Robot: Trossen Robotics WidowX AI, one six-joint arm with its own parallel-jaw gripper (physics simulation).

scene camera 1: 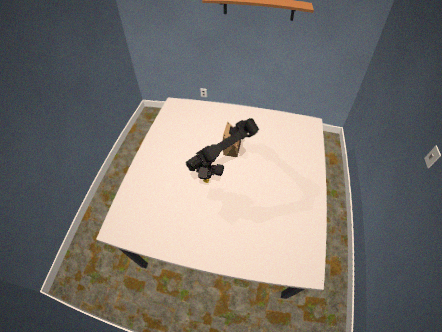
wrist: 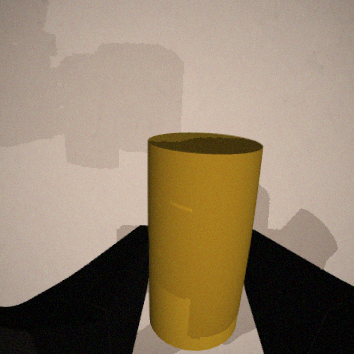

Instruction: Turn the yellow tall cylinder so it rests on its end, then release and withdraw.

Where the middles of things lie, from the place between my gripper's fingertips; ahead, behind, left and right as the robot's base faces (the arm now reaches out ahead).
My gripper is now 10 mm below the yellow tall cylinder point(wrist: 202, 187).
